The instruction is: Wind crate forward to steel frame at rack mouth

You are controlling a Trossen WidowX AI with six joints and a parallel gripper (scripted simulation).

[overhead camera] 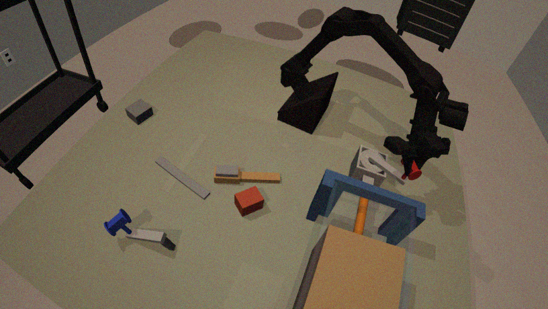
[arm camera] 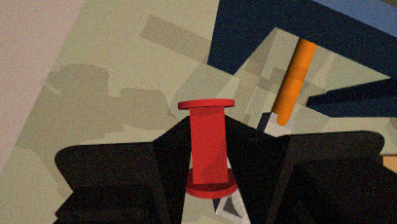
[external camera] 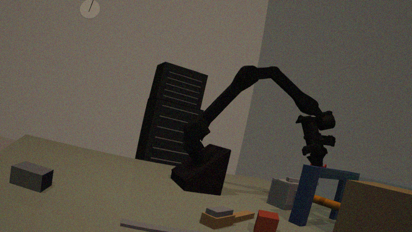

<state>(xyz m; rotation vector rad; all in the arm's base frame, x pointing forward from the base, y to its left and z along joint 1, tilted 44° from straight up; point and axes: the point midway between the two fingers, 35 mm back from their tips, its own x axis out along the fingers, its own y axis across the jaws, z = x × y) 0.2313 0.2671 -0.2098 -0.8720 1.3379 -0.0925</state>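
Now: the red-knobbed winch handle 3 cm behind my gripper tip, 4 cm to the right of it and 3 cm below it. Round my gripper tip: grey winch (7 cm behind, 11 cm to the right, 10 cm below); red knob (1 cm behind, 1 cm to the right); brown crate (37 cm ahead, 11 cm to the right, 9 cm below).
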